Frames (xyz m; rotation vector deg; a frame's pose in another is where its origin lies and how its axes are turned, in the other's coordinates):
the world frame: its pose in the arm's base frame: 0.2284 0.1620 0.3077 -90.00 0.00 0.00
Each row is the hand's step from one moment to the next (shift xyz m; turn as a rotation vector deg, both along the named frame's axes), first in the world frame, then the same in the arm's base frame.
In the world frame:
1: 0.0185 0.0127 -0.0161 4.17 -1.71 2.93
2: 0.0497 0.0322 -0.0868 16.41 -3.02 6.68
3: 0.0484 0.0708 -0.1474 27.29 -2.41 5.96
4: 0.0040 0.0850 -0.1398 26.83 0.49 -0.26
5: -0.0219 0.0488 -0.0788 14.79 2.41 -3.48
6: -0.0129 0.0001 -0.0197 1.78 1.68 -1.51
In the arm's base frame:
1: 0.0185 -0.0161 -0.0127 4.17 2.93 1.71
2: 0.0497 -0.0868 -0.0322 16.41 6.68 3.02
3: 0.0484 -0.1474 -0.0708 27.29 5.96 2.41
4: 0.0040 -0.1398 -0.0850 26.83 -0.26 -0.49
5: -0.0219 -0.0788 -0.0488 14.79 -3.48 -2.41
6: -0.0129 -0.0197 -0.0001 1.78 -1.51 -1.68

